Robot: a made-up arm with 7 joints.
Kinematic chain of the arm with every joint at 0, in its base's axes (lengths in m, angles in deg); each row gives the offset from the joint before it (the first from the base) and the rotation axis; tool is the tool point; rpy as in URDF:
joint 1: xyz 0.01 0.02 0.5 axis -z
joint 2: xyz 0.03 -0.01 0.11 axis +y
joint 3: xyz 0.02 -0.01 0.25 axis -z
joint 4: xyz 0 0.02 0.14 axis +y
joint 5: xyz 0.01 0 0.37 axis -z
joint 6: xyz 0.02 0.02 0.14 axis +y
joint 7: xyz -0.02 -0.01 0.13 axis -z
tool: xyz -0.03 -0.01 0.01 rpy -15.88 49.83 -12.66
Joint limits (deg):
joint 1: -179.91..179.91
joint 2: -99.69..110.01
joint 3: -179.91..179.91
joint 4: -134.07..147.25
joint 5: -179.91..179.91
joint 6: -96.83..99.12
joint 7: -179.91..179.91
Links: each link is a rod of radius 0.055 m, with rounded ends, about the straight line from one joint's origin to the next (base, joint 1, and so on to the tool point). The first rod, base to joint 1, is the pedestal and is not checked.
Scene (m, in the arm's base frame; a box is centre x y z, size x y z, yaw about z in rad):
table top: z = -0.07
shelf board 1: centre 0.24 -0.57 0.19 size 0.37 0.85 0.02 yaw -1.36
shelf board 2: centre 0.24 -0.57 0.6 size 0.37 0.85 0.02 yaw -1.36
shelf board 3: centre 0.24 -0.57 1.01 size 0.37 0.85 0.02 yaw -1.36
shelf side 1: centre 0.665 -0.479 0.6 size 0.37 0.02 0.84 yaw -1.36
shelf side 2: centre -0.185 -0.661 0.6 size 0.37 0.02 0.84 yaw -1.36
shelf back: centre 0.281 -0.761 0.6 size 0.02 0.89 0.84 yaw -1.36
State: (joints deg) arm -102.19 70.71 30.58 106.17 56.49 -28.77 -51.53
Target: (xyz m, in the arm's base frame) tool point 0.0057 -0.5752 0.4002
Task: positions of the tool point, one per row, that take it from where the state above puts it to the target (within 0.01 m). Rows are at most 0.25 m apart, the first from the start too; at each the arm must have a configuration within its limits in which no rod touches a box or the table.
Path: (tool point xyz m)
1: 0.3534 0.4211 0.1512
2: 0.4816 0.2554 0.1669
3: 0.5444 0.0623 0.1970
4: 0.5393 -0.1337 0.2402
5: 0.4730 -0.3092 0.2944
6: 0.3831 -0.4185 0.3189
7: 0.2703 -0.5017 0.3448
8: 0.1417 -0.5547 0.3720
9: 0.0057 -0.5752 0.4002

